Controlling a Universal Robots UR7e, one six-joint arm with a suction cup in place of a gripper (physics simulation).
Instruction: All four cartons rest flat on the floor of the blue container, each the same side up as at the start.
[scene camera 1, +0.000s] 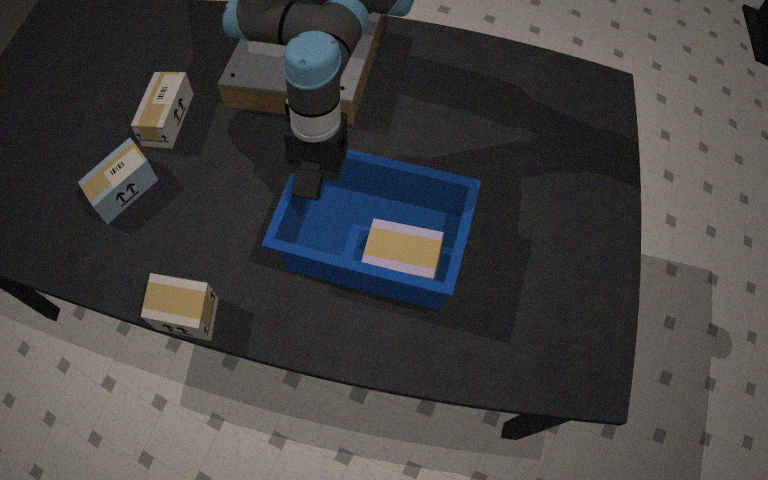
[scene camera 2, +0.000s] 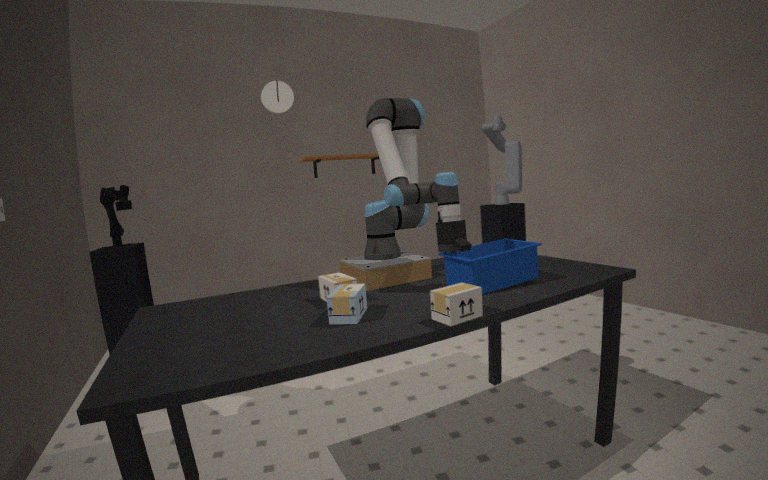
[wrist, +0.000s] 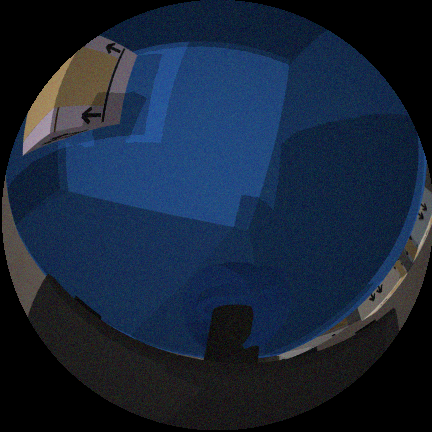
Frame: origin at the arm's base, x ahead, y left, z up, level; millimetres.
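Seen in the pictures: hand, tool point: (scene camera 2: 454, 264) (wrist: 239, 256); arm's base, link origin: (scene camera 2: 382, 256).
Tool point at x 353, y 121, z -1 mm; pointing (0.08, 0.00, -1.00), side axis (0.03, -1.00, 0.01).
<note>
Pixels of each thing's middle, then the offset from my tool point to it. Level surfaces: height alone.
- blue container, body centre: (wrist: 80, 120) (scene camera 1: 374, 229) (scene camera 2: 491, 265) 62 mm ahead, 113 mm left, 12 mm down
- pale lilac carton with tan tape, body centre: (wrist: 65, 99) (scene camera 1: 403, 257) 97 mm ahead, 168 mm left, 17 mm down
- white carton, body centre: (scene camera 1: 163, 109) (wrist: 381, 287) (scene camera 2: 337, 288) 108 mm back, 393 mm right, 40 mm down
- pale blue carton, body centre: (scene camera 1: 117, 180) (scene camera 2: 348, 303) 75 mm ahead, 416 mm right, 41 mm down
- cream carton, body centre: (scene camera 1: 180, 307) (scene camera 2: 456, 303) 276 mm ahead, 177 mm right, 40 mm down
- black table, surface height: 80 mm down
The blue container (scene camera 1: 365, 271) (scene camera 2: 492, 268) (wrist: 175, 165) stands on the table. A pale lilac carton with tan tape (scene camera 1: 402, 247) (wrist: 90, 75) lies flat inside it, at the right front in scene camera 1. A white carton (scene camera 1: 162, 110) (scene camera 2: 336, 286) (wrist: 382, 295) and a pale blue carton (scene camera 1: 118, 180) (scene camera 2: 346, 304) (wrist: 426, 212) lie on the table to the left. A cream carton (scene camera 1: 178, 305) (scene camera 2: 456, 303) lies near the front edge. My gripper (scene camera 1: 314, 155) (scene camera 2: 451, 238) (wrist: 237, 295) is low over the container's back left corner. Its cup is inside the walls and holds nothing; scene views hide the cup.
The arm's wooden base box (scene camera 1: 257, 99) (scene camera 2: 390, 274) stands behind the container. The container's walls rise close around the suction cup; whether they touch it cannot be told. The black table (scene camera 1: 566, 311) (scene camera 2: 226, 339) has its front edge close to the cream carton.
</note>
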